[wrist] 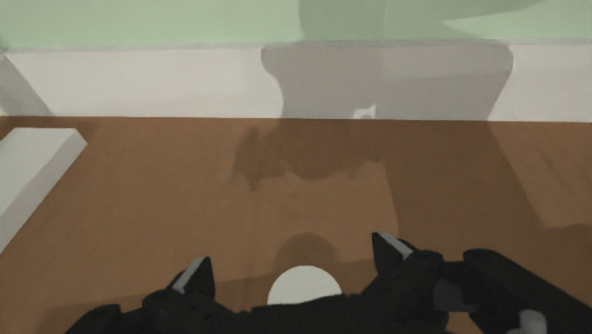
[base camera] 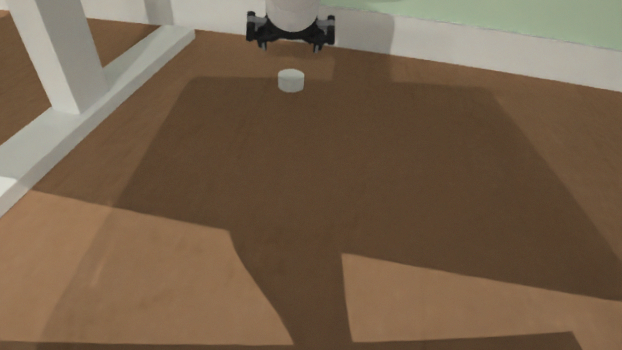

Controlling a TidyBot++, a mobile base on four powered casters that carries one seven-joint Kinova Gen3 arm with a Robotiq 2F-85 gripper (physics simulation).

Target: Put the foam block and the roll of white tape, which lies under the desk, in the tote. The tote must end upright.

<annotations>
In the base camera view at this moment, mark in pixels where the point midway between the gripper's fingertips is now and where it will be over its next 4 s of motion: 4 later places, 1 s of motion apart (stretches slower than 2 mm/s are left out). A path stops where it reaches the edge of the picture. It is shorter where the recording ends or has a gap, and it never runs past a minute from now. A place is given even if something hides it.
My gripper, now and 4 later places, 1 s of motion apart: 290, 46; 290, 78; 290, 69; 291, 50; 290, 43
</annotations>
